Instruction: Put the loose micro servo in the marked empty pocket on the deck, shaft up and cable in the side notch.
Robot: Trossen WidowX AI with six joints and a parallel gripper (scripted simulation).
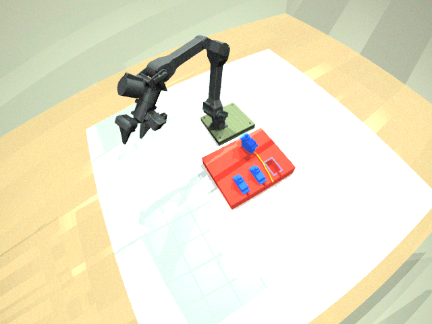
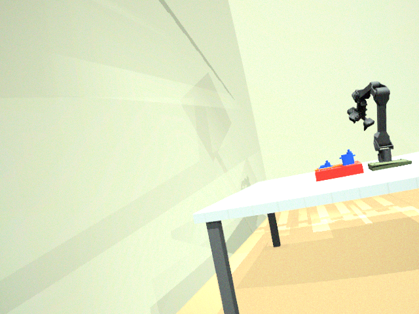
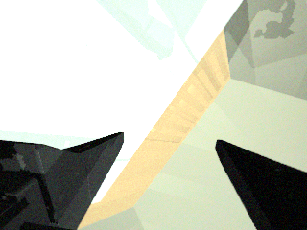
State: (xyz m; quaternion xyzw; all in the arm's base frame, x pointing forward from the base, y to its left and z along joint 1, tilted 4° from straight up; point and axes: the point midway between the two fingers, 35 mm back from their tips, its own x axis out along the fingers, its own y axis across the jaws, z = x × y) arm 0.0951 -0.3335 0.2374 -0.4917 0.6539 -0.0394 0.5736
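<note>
My gripper tip is now 130 mm short of the red deck, 360 mm to the right of it and 220 mm above it.
</note>
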